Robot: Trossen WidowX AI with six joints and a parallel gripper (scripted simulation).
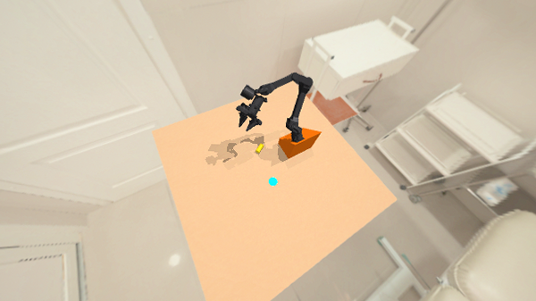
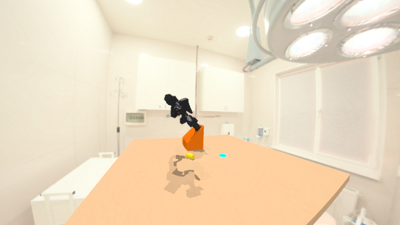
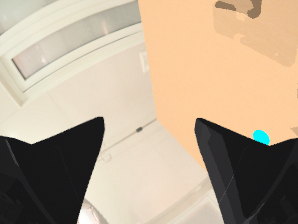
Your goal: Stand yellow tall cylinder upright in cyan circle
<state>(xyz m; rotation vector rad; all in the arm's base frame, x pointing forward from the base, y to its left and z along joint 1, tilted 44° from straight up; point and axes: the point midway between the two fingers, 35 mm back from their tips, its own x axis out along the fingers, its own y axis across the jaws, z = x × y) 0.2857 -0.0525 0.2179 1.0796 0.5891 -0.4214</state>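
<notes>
The yellow cylinder is 29 cm below my gripper tip, 11 cm behind it and 3 cm to the left of it. From my gripper tip the other things lie so: cyan circle (31 cm below, 29 cm to the left, 6 cm behind).
</notes>
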